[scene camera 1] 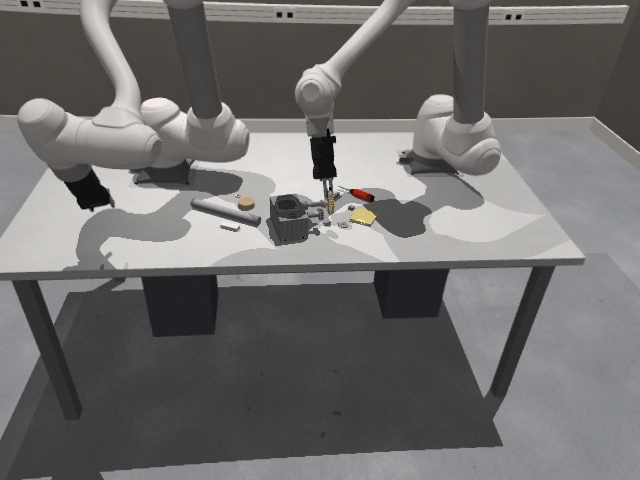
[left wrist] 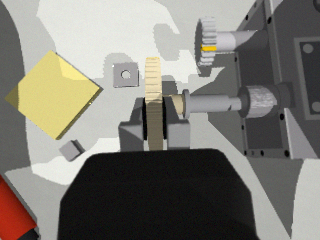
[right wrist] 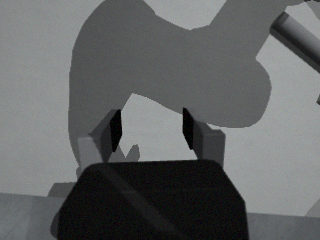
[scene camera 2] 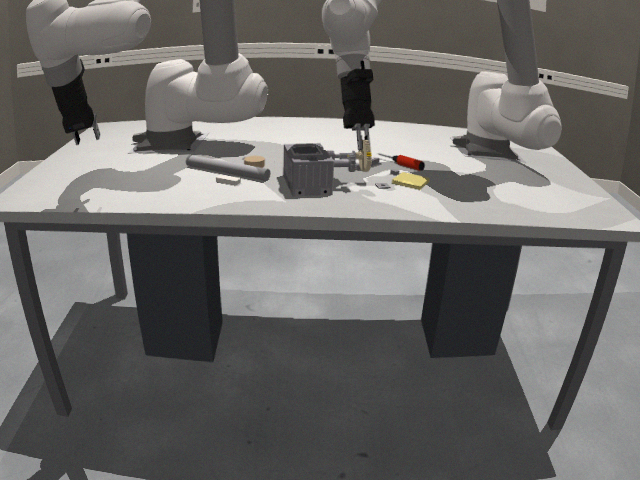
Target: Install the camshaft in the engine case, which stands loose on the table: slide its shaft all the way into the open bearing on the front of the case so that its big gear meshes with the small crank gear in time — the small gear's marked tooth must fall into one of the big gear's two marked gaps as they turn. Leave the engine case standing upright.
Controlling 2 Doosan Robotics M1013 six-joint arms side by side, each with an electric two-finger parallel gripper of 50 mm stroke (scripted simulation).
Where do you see an engine case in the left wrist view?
272,76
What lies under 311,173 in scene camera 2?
An engine case.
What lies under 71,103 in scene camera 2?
My right gripper.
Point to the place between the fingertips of my right gripper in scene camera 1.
At 103,206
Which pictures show my left gripper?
Scene camera 1, the left wrist view and scene camera 2 only.
